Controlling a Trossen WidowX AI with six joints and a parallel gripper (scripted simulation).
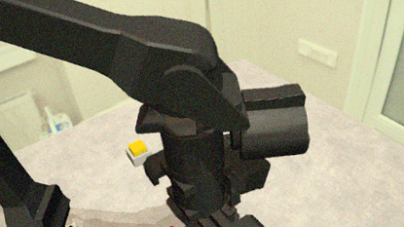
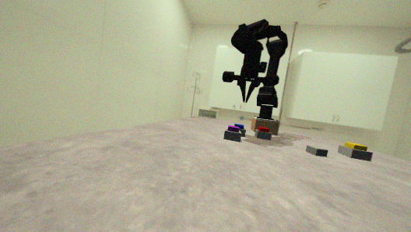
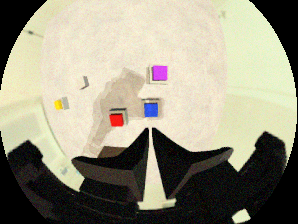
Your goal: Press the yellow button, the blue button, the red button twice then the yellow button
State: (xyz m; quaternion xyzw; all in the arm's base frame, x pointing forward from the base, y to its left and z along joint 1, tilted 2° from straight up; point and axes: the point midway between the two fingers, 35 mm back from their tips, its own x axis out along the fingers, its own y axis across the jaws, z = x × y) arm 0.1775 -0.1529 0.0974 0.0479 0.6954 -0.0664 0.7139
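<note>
The red button is 90 mm to the left of my gripper tip, 90 mm below it and 10 mm behind it. The rest, counted from my gripper tip: blue button 90 mm below, 10 mm to the right; grey block 180 mm to the left, 120 mm ahead, 110 mm below; purple button 90 mm below, 80 mm ahead, 40 mm to the right.
</note>
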